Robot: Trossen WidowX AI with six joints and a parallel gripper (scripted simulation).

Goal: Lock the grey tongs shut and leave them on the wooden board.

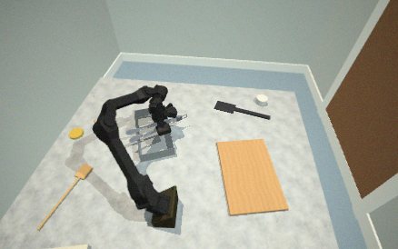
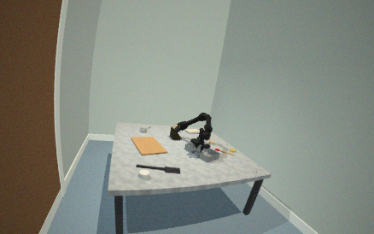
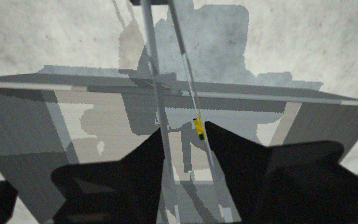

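Now: the grey roasting tin 40 mm to the left of my gripper tip and 10 mm behind it. The rest, counted from my gripper tip: yellow mark (40 mm above, 20 mm to the right); then yellow disc (450 mm to the left, 30 mm behind, 20 mm below); then red-headed brush (300 mm to the left, 30 mm behind, 20 mm below).
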